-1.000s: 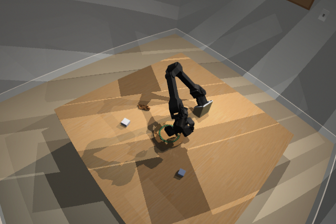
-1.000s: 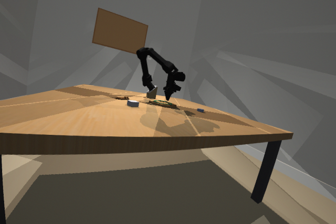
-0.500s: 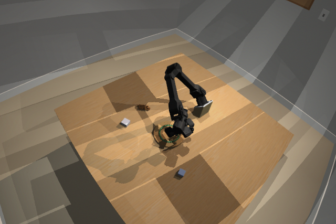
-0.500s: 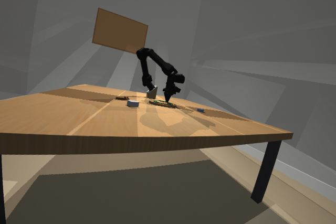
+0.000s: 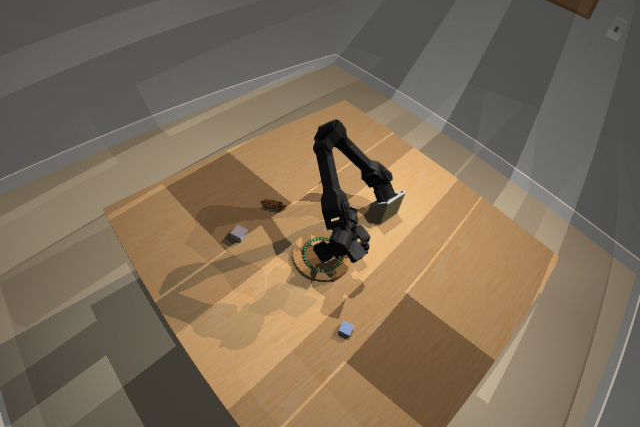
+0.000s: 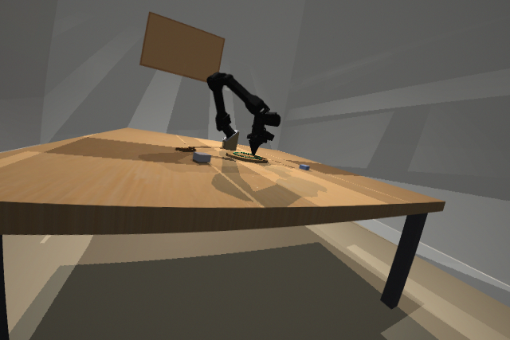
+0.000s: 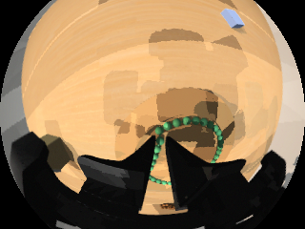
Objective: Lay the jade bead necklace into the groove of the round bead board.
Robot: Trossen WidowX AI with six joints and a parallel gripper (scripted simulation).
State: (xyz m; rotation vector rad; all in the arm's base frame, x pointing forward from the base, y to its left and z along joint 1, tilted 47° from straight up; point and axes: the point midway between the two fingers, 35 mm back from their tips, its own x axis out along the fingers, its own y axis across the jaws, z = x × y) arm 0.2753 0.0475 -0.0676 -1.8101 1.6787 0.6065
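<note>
My gripper tip is now 40 mm to the left of the round wooden bead board, 40 mm short of it and 10 mm above it. From my gripper tip the other things lie so: blue block: 220 mm to the left, 130 mm ahead, 10 mm below; pale grey block: 250 mm to the right, 240 mm ahead.
</note>
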